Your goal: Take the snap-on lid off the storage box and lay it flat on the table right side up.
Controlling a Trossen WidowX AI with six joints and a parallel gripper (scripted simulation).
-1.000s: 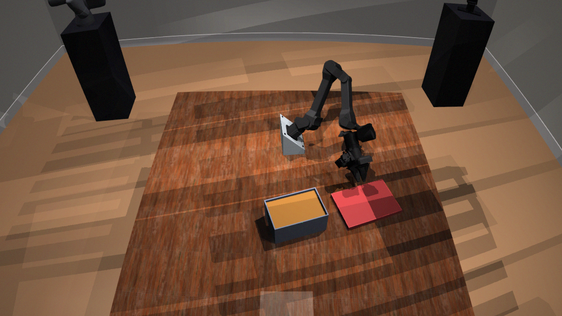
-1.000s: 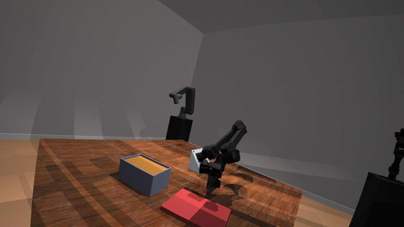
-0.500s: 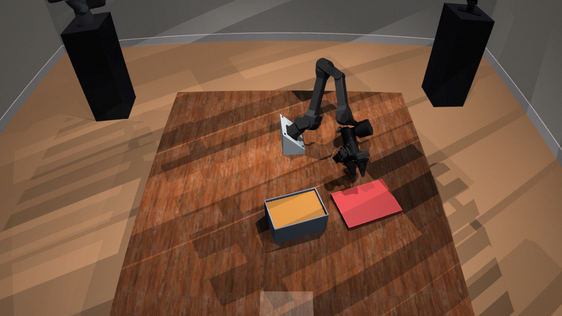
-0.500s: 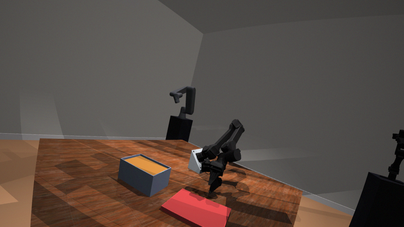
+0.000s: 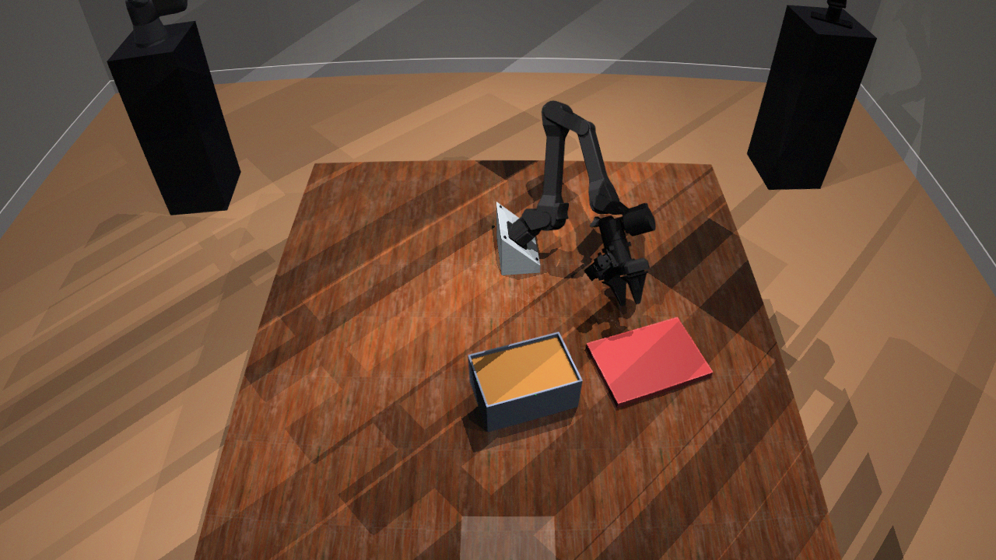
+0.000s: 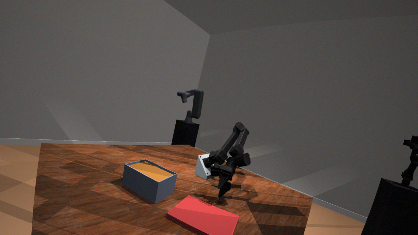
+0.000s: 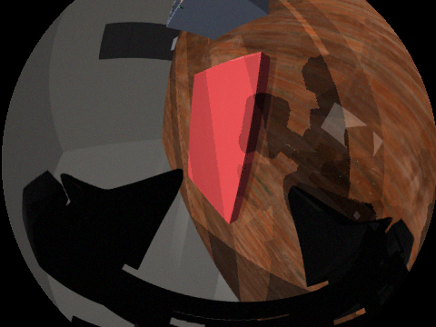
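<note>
Right now my gripper tip is 13 cm short of the red lid, 3 cm to the right of it and 5 cm above it. The rest, counted from my gripper tip: storage box (19 cm ahead, 27 cm to the right, 1 cm below).
</note>
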